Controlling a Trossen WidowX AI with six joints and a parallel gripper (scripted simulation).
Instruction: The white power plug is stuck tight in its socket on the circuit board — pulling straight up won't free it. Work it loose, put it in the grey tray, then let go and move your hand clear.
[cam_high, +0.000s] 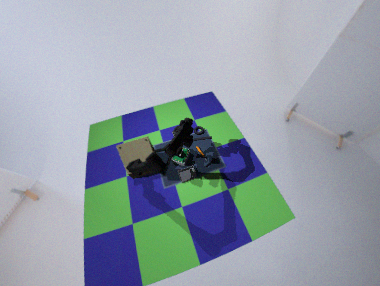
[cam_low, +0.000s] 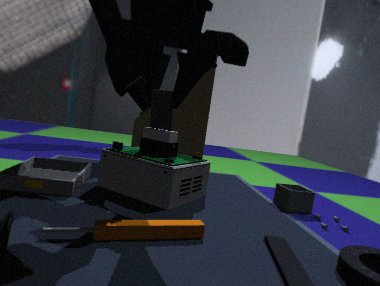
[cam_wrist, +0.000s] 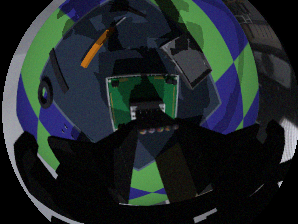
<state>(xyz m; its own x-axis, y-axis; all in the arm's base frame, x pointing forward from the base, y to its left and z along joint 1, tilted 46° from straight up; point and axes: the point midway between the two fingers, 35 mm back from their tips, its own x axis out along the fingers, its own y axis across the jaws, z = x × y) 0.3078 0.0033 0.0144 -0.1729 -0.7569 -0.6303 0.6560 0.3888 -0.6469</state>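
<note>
My gripper tip is now 4 cm above the white power plug. The rest, counted from my gripper tip: black bar: 22 cm ahead, 12 cm below, 10 cm to the left; dark mat: 12 cm below, 5 cm ahead.
</note>
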